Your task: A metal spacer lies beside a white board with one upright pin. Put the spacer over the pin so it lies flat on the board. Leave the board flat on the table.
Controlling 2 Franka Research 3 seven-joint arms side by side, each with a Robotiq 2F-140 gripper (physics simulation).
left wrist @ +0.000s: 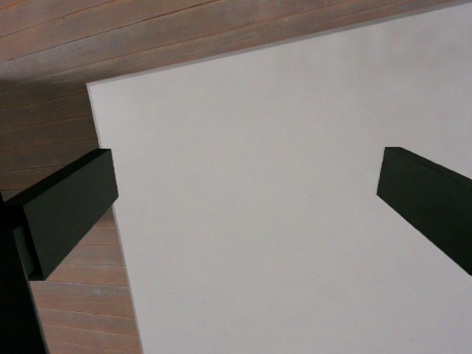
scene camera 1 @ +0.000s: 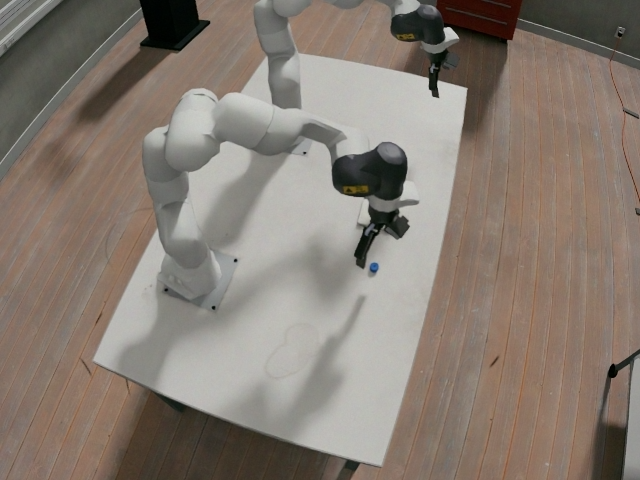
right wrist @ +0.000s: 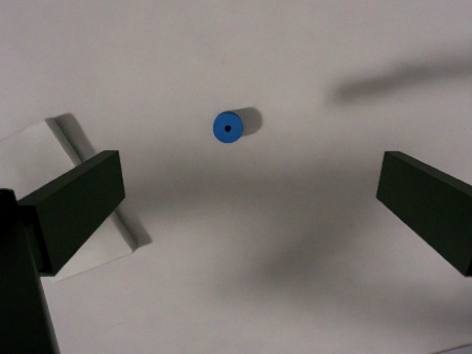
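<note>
The blue spacer stands on the white table with its hole facing up. The white board lies flat, partly hidden behind the right gripper in the scene view and cut off at the left of the right wrist view. Its pin does not show. My right gripper is open and empty, pointing down above the table. The spacer appears between its fingers' lines but further up in the right wrist view. My left gripper is open and empty, high over the table's far right corner.
The white table carries both arm bases at the picture's left side. The right arm reaches across the table above the board. In the left wrist view, the table's corner and edges border the wooden floor. A red cabinet stands beyond the table.
</note>
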